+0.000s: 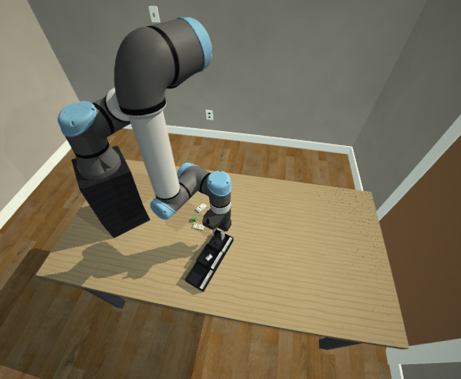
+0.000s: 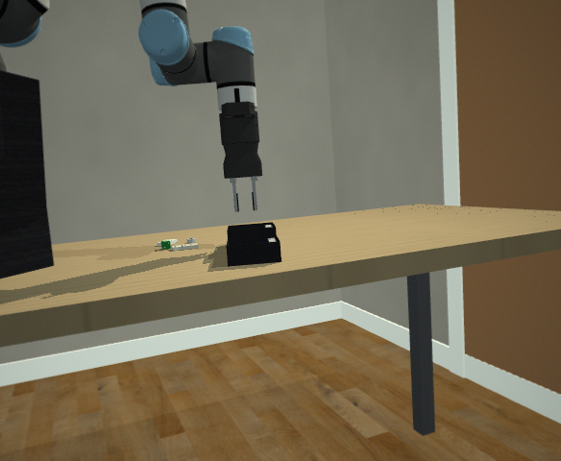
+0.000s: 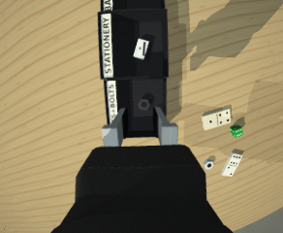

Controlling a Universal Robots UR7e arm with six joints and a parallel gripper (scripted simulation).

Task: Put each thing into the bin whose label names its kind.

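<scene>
My gripper is now 60 mm past the metal nut, 160 mm to the right of it and 80 mm above it. Also, from my hand: black piece 10 mm behind, 70 mm below; then cream plate 110 mm behind, 80 mm to the left, 80 mm below; then green die 130 mm behind, 110 mm to the left, 80 mm below.
</scene>
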